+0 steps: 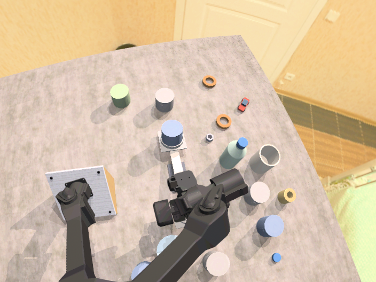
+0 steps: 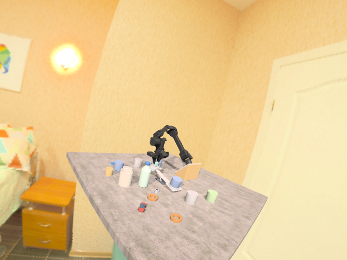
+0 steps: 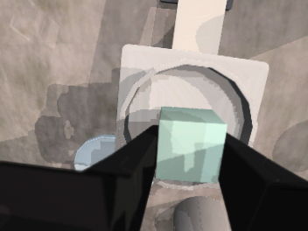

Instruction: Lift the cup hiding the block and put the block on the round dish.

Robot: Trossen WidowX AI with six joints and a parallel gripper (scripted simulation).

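The round pale blue dish lies 110 mm to the right of my gripper tip, 90 mm below it and 80 mm behind it. Also, from my gripper tip: nut: 230 mm to the left, 170 mm ahead, 80 mm below; balance beam: 120 mm to the left, 50 mm below, 20 mm ahead; pale teal block: 10 mm above.
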